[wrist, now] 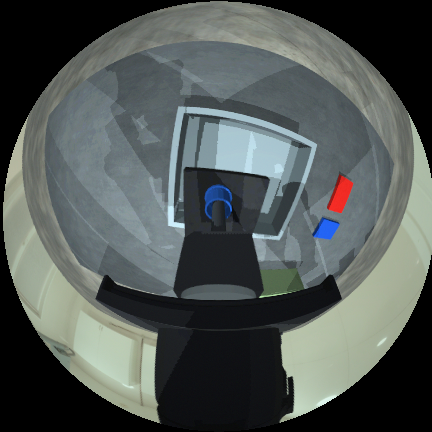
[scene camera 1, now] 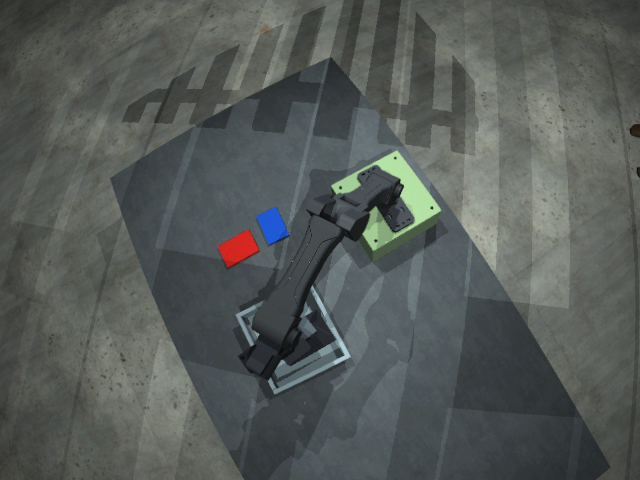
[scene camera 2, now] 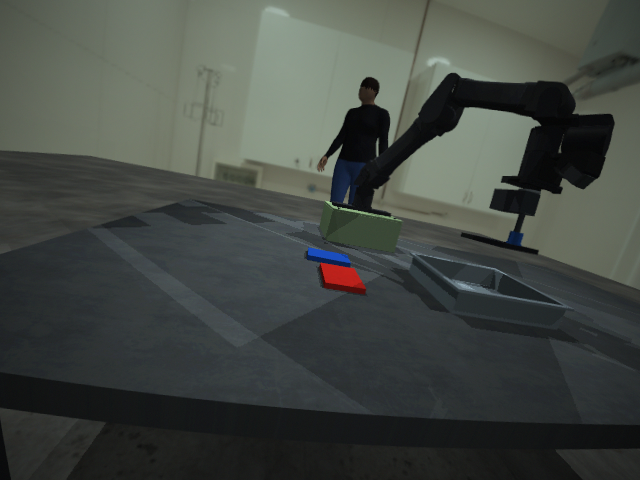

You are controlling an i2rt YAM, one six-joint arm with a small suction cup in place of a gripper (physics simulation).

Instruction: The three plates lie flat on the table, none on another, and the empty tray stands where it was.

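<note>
My suction cup is stuck on the top of a black plate and holds it in the air, level, above the grey tray. The plate is clear of the tray's rim. In the overhead view the arm hides the cup. A red plate and a blue plate lie flat on the table side by side, apart from each other and from the tray.
The arm stands on a green base block behind the plates. A person stands beyond the table. The dark table top ends near the tray's outer side.
</note>
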